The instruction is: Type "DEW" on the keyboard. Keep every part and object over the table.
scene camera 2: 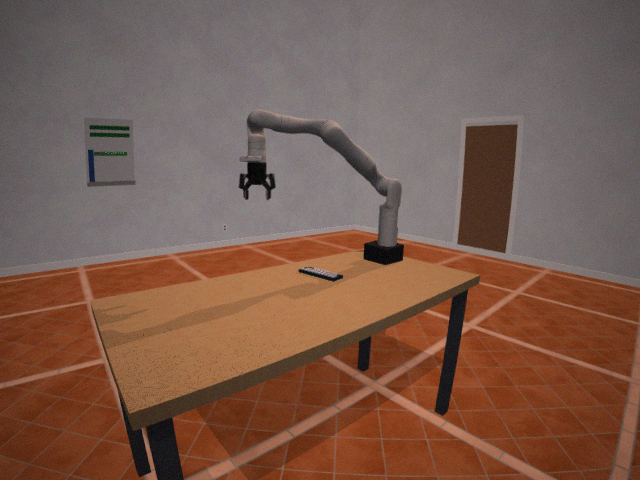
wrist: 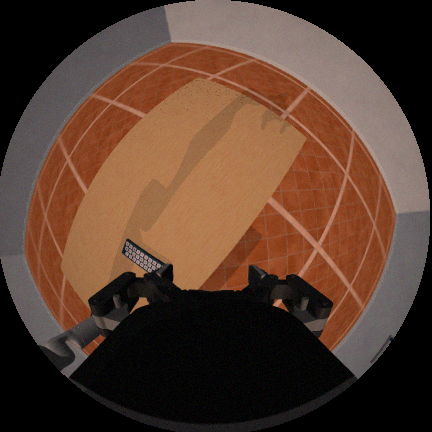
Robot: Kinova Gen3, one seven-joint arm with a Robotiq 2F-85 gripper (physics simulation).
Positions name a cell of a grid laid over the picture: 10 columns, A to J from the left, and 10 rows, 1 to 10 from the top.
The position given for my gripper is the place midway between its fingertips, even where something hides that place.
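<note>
You can find my gripper (scene camera 2: E5) in the scene camera, and the wrist view has my gripper (wrist: E7) too.
</note>
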